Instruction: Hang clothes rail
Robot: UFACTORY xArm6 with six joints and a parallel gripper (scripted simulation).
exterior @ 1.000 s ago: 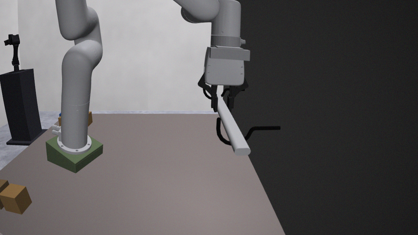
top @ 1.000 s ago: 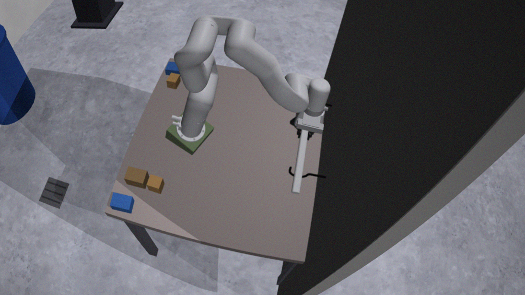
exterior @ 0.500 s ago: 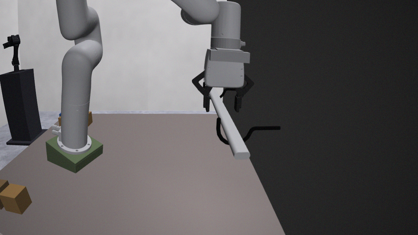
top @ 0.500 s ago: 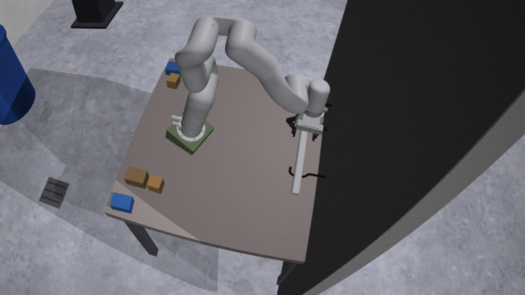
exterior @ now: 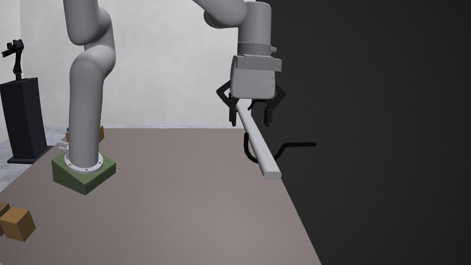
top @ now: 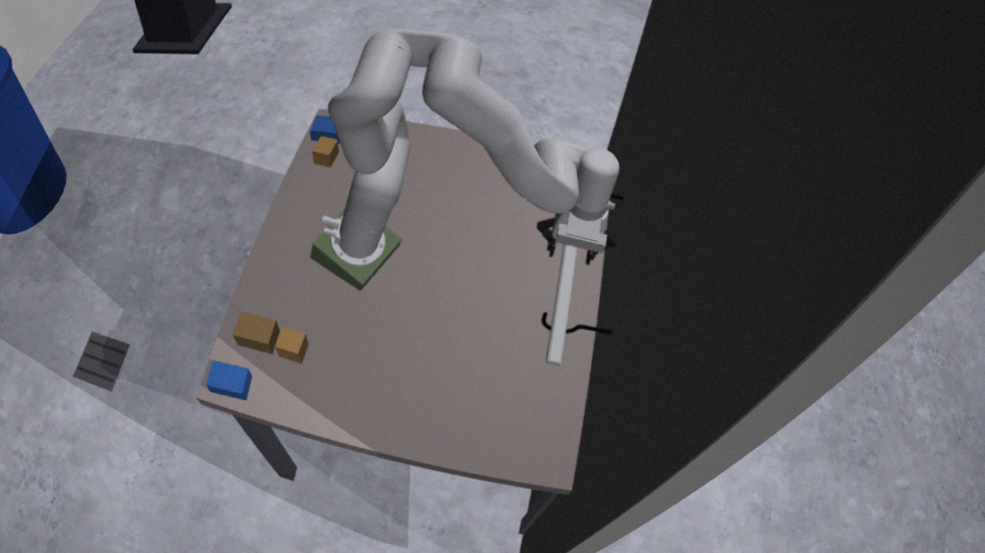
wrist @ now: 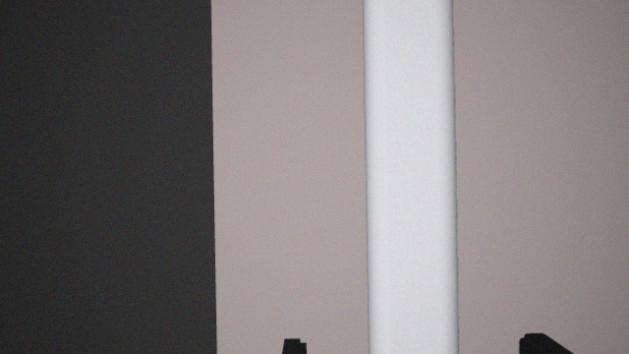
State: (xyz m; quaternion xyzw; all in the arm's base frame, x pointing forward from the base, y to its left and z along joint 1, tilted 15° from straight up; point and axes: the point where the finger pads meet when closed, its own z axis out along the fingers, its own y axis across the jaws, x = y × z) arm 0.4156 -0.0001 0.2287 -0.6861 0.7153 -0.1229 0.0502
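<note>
Now: hand 2 cm above the clothes rail. From my hand the other things lie so: dark wall panel: 12 cm ahead, 1 cm to the right, 25 cm above.
</note>
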